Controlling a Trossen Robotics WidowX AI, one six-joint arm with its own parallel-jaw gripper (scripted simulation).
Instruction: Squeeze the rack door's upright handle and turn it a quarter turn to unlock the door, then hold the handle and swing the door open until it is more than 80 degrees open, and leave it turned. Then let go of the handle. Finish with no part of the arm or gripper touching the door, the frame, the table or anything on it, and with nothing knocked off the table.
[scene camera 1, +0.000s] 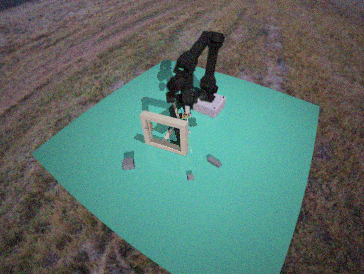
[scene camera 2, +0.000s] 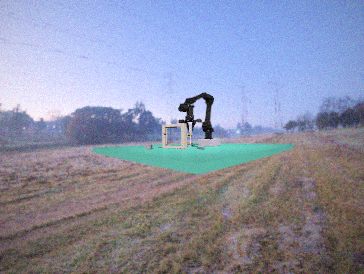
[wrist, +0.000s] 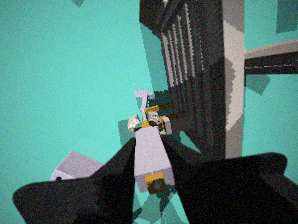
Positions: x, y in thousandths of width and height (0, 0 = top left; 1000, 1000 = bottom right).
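Gripper visible (wrist: 498, 627). Beige rack visible (wrist: 901, 270).
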